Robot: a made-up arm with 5 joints.
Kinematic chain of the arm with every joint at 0, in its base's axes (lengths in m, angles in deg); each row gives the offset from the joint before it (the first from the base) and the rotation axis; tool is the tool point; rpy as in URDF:
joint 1: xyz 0.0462 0 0.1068 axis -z
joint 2: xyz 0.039 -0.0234 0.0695 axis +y
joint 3: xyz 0.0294 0 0.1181 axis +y
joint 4: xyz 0.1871 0 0.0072 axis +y
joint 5: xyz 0.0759 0.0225 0 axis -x
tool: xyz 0 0 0 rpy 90 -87.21 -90
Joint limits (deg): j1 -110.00..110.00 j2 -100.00..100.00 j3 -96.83..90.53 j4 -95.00..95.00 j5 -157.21..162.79
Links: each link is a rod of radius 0.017 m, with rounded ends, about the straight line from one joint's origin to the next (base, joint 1, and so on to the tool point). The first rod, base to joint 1, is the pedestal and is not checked.
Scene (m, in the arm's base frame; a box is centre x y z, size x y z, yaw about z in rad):
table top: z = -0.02
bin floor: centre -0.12 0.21 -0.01 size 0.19 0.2 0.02 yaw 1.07
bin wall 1: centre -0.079 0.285 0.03 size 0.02 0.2 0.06 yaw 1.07
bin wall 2: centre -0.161 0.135 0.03 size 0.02 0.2 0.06 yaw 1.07
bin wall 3: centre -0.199 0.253 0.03 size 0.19 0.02 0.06 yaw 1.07
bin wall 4: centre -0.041 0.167 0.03 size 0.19 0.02 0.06 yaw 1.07
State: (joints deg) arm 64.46 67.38 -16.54 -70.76 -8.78
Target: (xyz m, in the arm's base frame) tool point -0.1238 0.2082 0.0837
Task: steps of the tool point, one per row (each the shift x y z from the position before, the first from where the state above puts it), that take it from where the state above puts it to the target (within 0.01 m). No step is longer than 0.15 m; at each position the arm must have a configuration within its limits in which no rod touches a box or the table.
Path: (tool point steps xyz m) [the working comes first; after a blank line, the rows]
Joints at the target: 50.96 -93.19 -96.83 -76.02 -8.78
Straight joint move there: clear.

1: 0.0157 -0.0143 0.1113
2: -0.0023 0.0214 0.1126
3: -0.0216 0.0542 0.0997
4: -0.0397 0.0801 0.0742
5: -0.0538 0.0955 0.0391
6: -0.0613 0.0987 -0.0007
7: -0.0612 0.0895 -0.0403
8: -0.0528 0.0698 -0.0745
9: -0.0372 0.0422 -0.0989
10: -0.0158 0.0110 -0.1105
11: 0.0080 -0.0197 -0.1082

